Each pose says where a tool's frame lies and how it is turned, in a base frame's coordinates. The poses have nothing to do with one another.
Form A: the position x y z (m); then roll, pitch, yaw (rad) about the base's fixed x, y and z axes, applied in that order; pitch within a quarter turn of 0, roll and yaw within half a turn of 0.
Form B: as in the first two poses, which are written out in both.
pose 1, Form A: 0.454 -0.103 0.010 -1.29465 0.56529 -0.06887
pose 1, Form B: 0.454 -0.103 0.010 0.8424 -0.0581 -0.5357 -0.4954 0.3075 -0.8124
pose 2, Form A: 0.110 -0.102 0.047 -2.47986 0.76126 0.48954
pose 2, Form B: 0.110 -0.102 0.047 0.6389 0.3404 -0.6898 -0.0031 -0.8956 -0.4449
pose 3, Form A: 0.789 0.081 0.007 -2.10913 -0.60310 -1.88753
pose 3, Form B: 0.789 0.081 0.007 -0.2565 -0.7826 0.5672 -0.6389 -0.3031 -0.7071
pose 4, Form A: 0.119 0.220 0.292 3.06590 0.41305 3.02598
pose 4, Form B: 0.119 0.220 0.292 -0.9098 0.1057 -0.4014 0.0849 0.9940 0.0693
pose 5, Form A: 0.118 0.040 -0.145 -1.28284 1.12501 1.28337
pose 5, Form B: 0.118 0.040 -0.145 0.1222 0.4135 -0.9023 -0.5176 -0.7491 -0.4134
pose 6, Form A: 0.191 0.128 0.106 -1.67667 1.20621 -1.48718
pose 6, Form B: 0.191 0.128 0.106 0.0298 -0.3553 -0.9343 -0.1829 0.9170 -0.3546
